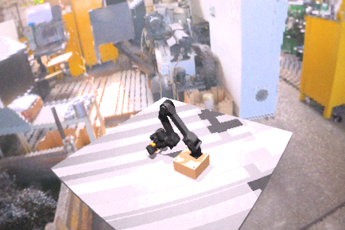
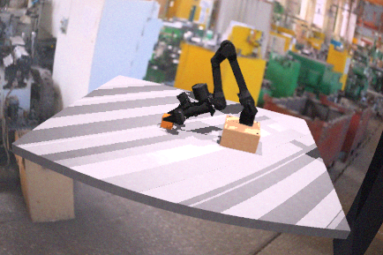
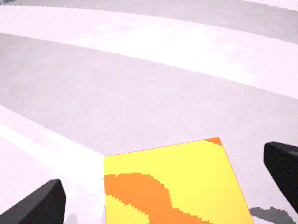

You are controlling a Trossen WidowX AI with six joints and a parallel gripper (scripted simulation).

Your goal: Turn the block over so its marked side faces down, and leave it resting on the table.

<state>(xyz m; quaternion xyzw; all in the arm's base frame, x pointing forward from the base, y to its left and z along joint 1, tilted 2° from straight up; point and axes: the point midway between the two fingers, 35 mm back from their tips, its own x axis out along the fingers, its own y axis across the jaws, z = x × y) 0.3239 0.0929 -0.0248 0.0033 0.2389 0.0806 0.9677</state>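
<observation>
Now: gripper tip 30 mm past the orange block and 20 mm above it.
</observation>
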